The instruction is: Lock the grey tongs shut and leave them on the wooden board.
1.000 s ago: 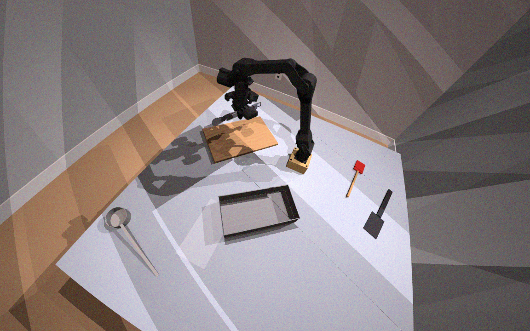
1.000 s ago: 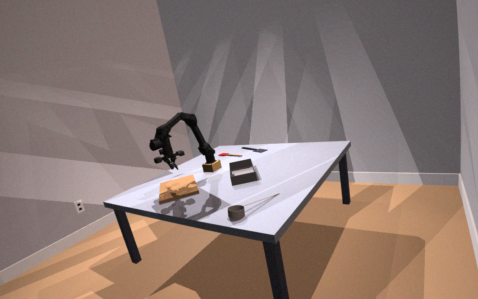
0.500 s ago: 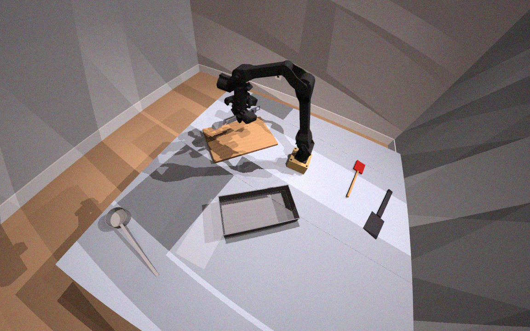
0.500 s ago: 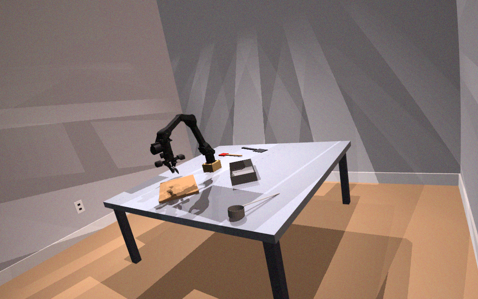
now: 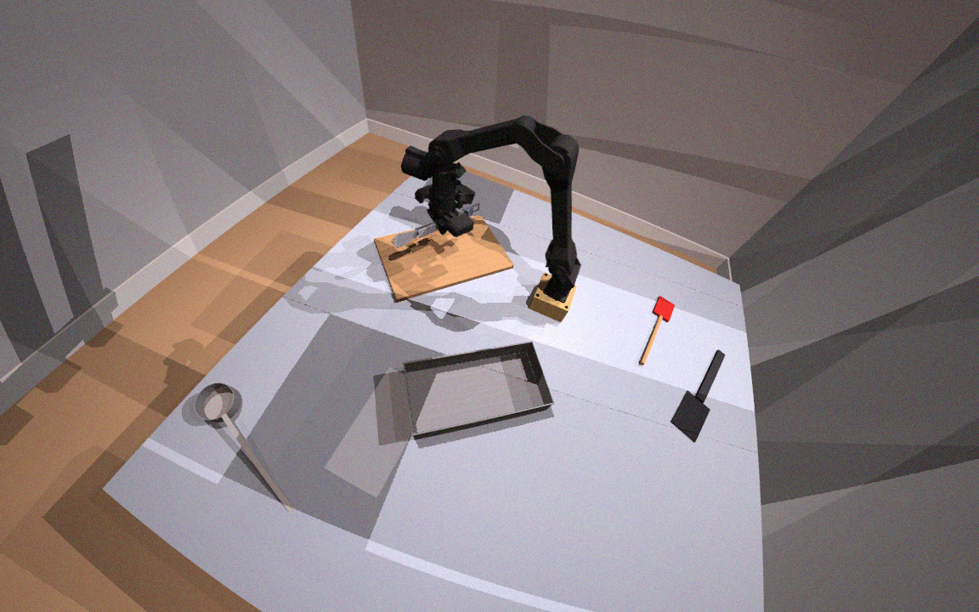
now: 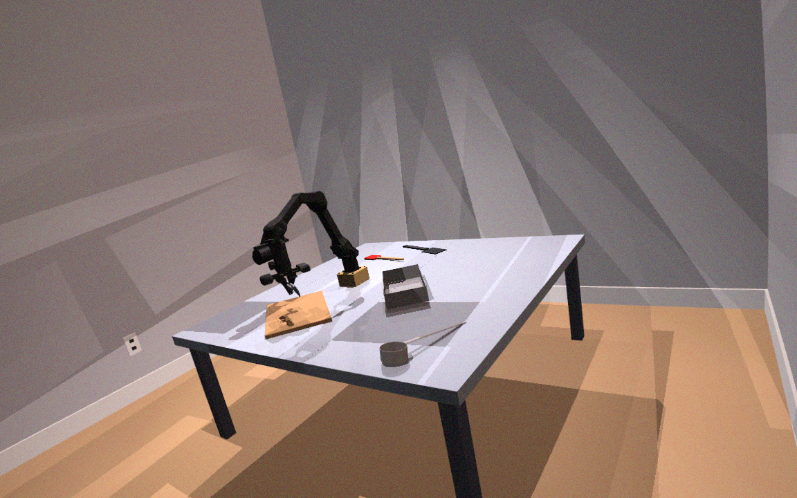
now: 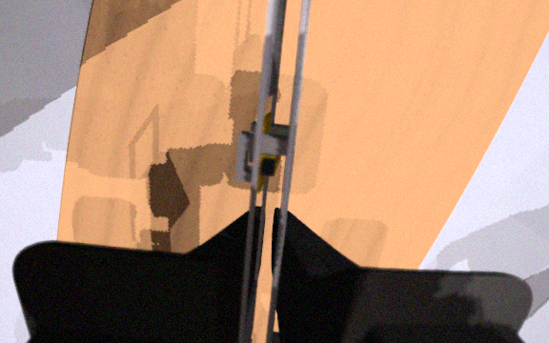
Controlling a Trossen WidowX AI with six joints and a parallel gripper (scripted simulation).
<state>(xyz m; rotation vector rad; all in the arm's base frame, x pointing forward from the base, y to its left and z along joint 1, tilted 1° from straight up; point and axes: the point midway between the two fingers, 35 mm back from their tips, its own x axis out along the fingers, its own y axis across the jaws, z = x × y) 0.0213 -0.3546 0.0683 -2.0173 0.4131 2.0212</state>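
Now: gripper tip 40 mm below the yellow piece, 30 mm past it and 10 mm to the right of it. The rest, counted from my gripper tip: wooden board: 80 mm below, 10 mm to the left; black spatula: 840 mm to the left, 80 mm below, 30 mm ahead; roasting tin: 320 mm ahead, 290 mm to the left, 60 mm below.
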